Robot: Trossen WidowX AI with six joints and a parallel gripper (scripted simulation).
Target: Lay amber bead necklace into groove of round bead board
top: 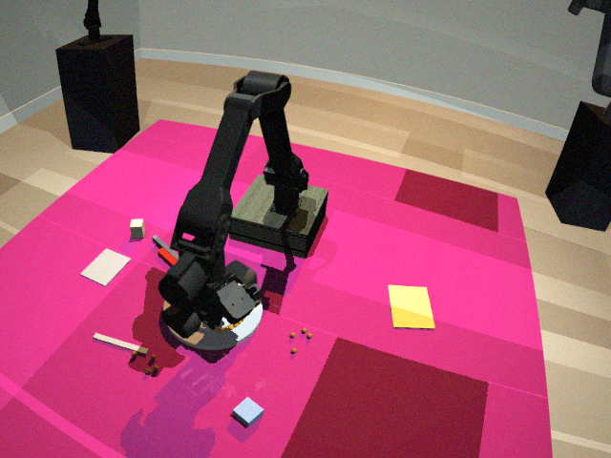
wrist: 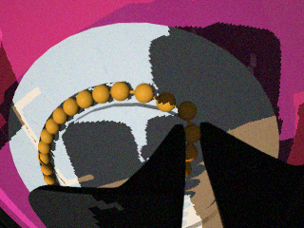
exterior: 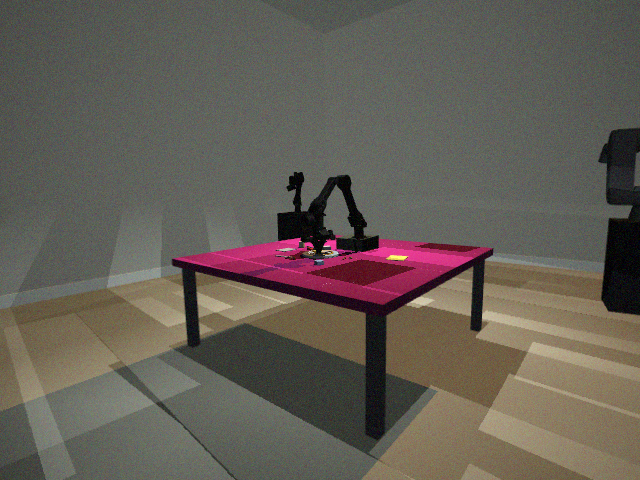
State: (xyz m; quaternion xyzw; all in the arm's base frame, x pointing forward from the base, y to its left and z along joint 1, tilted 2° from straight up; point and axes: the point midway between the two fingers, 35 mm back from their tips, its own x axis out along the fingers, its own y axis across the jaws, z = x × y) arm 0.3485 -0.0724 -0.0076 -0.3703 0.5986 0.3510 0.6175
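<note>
Now: gripper tip 50 mm past the round bead board, 20 mm to the left of it and 10 mm above it. From my gripper tip the other things lie so: white block (210 mm behind, 70 mm to the right); blue block (160 mm ahead, 100 mm to the left, 10 mm below); white strip (80 mm ahead, 170 mm to the right, 10 mm below).
</note>
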